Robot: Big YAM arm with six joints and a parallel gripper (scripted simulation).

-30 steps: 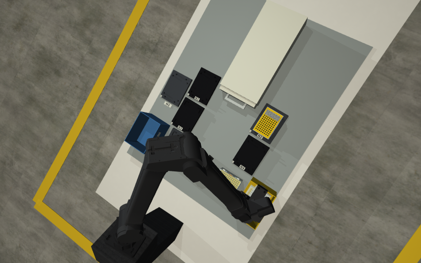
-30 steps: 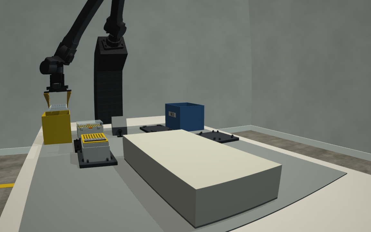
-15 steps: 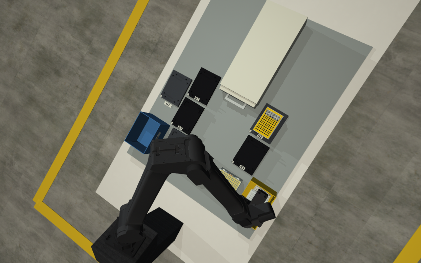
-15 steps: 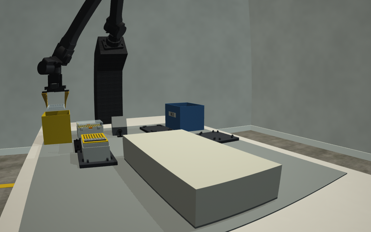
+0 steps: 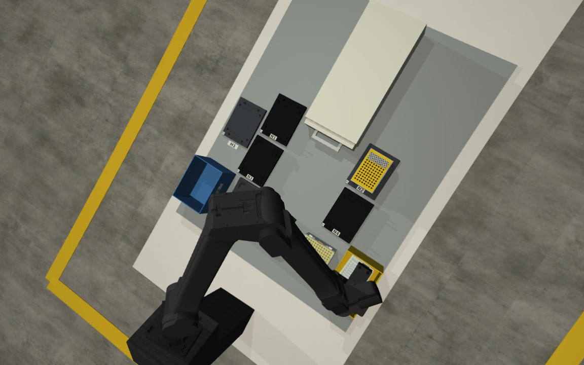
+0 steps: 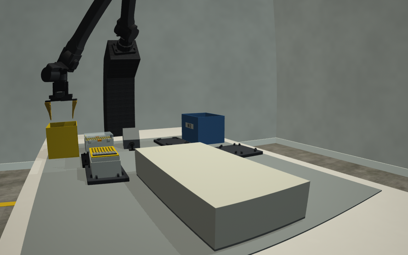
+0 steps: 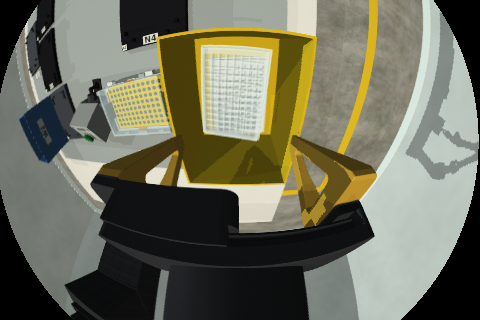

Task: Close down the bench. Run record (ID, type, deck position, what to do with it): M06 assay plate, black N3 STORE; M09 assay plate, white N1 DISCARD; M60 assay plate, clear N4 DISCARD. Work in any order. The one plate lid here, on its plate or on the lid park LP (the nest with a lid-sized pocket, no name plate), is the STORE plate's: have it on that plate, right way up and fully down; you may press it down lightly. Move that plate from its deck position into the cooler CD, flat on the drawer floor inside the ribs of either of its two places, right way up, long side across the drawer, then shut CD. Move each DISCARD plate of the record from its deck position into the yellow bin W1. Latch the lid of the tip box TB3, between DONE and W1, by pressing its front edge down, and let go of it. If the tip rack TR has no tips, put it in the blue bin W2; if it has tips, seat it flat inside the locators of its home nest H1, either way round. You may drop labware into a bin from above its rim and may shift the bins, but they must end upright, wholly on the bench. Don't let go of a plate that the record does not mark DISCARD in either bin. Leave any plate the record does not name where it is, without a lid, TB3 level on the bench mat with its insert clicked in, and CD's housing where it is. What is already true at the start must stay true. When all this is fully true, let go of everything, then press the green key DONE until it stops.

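The yellow tip rack is 36 cm ahead of my hand, 5 cm to the left of it and 9 cm below it. Also, from my hand: white plate: 1 cm behind, 13 cm below; clear plate: 1 cm ahead, 9 cm below; yellow bin W1: 11 cm below.
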